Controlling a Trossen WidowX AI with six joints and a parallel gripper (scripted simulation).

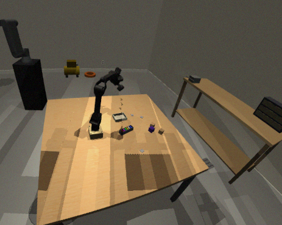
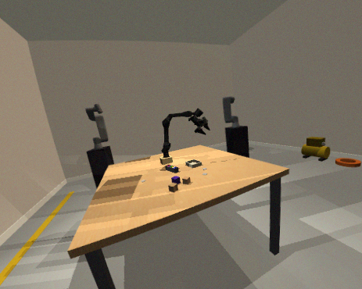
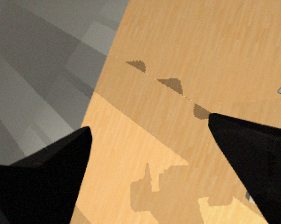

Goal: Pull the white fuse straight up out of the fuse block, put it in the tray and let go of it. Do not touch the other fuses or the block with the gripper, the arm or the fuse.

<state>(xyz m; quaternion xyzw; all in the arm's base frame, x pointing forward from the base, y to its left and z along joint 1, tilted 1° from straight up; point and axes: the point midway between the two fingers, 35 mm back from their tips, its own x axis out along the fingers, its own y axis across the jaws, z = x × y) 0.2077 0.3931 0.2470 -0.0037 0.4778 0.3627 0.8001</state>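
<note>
The white fuse is 38 cm to the right of my gripper tip, 25 cm below it and 10 cm ahead of it. Round my gripper tip: tray (27 cm below, 19 cm to the right, 3 cm ahead).
</note>
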